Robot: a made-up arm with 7 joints. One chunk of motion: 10 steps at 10 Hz.
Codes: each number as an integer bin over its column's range. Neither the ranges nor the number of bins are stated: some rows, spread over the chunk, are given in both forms.
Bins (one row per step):
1: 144 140 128 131 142 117
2: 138 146 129 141 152 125
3: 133 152 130 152 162 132
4: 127 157 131 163 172 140
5: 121 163 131 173 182 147
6: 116 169 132 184 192 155
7: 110 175 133 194 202 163
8: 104 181 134 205 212 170
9: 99 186 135 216 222 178
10: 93 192 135 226 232 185
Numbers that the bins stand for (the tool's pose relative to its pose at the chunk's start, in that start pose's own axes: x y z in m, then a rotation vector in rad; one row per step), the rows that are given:
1: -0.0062 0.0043 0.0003 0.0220 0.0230 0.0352
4: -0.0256 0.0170 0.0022 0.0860 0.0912 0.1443
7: -0.0449 0.0304 0.0035 0.1480 0.1595 0.2535
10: -0.0642 0.0431 0.0047 0.2120 0.2277 0.3578
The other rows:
2: -0.0131 0.0088 0.0009 0.0420 0.0457 0.0731
3: -0.0187 0.0133 0.0016 0.0640 0.0685 0.1064
5: -0.0324 0.0215 0.0022 0.1060 0.1140 0.1775
6: -0.0381 0.0259 0.0028 0.1280 0.1367 0.2155
8: -0.0517 0.0349 0.0041 0.1700 0.1822 0.2867
9: -0.0574 0.0386 0.0047 0.1920 0.2049 0.3246

